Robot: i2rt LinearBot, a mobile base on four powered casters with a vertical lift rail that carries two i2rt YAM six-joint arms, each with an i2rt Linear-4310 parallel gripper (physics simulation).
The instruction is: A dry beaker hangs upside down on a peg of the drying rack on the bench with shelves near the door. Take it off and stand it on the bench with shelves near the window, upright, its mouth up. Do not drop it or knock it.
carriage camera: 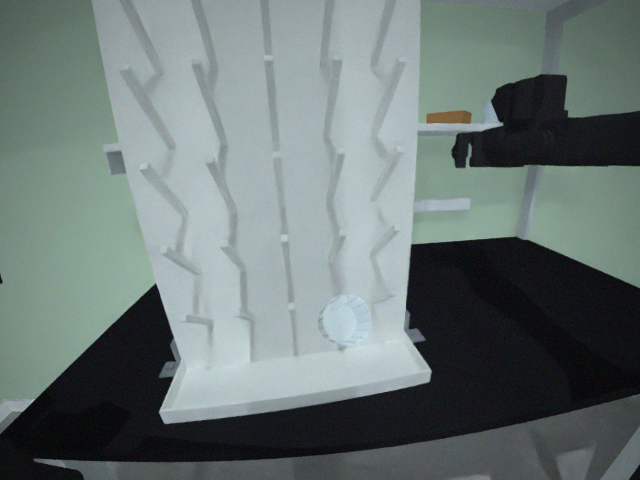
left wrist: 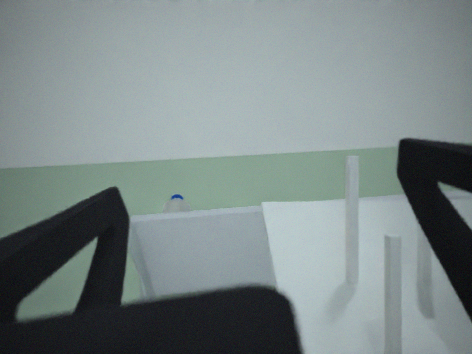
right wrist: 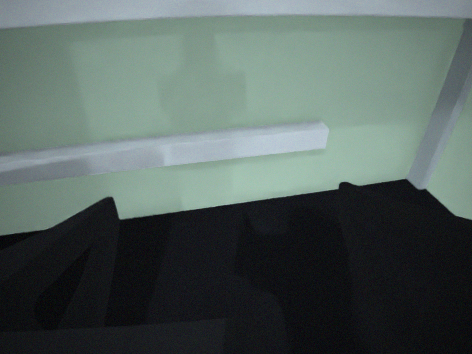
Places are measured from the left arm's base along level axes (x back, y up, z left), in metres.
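Pixels of known places: left gripper, between the fingertips: (left wrist: 257,179); right gripper, between the fingertips: (carriage camera: 472,151) (right wrist: 229,201).
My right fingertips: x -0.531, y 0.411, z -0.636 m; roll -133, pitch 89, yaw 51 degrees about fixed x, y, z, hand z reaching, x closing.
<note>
Behind a point stands the place of what it marks.
The clear beaker (carriage camera: 344,319) {x -0.229, y 0.197, z -0.327 m} hangs low on the right part of the white drying rack (carriage camera: 248,129) {x -0.322, y 0.459, z -0.196 m} (left wrist: 310,250) {x -0.293, y 0.585, z -0.052 m}, its round base facing the carriage camera. Its peg and mouth are hidden. The rack stands on the black bench top (carriage camera: 491,320) {x -0.431, y 0.026, z -0.690 m} (right wrist: 400,250) {x -0.790, y 0.026, z -1.005 m}. My right gripper (carriage camera: 459,149) (right wrist: 229,201) {x -0.531, y 0.411, z -0.636 m} is open and empty, to the right of the rack and well above the bench, apart from the beaker. My left gripper (left wrist: 257,179) {x -0.040, y 0.433, z -0.001 m} is open and empty; upper rack pegs show beyond its right finger. The bench near the window is not recognisable in these views.
Behind the rack at the right, a shelf (carriage camera: 449,129) {x -0.653, y 0.468, z -0.630 m} holds an orange box (carriage camera: 448,117) {x -0.733, y 0.507, z -0.660 m} and a pale vessel (carriage camera: 486,112) {x -0.858, y 0.536, z -0.845 m} partly behind my right gripper. A rail (carriage camera: 442,205) {x -0.933, y 0.199, z -0.748 m} (right wrist: 250,140) {x -0.929, y 0.213, z -0.712 m} and post (carriage camera: 553,46) {x -0.977, y 0.790, z -1.157 m} (right wrist: 442,105) {x -1.000, y 0.243, z -1.155 m} stand behind. A blue-capped bottle (left wrist: 176,204) {x -0.652, y 1.058, z 0.204 m} shows beyond a grey panel (left wrist: 200,255) {x -0.707, y 0.921, z 0.151 m}.
</note>
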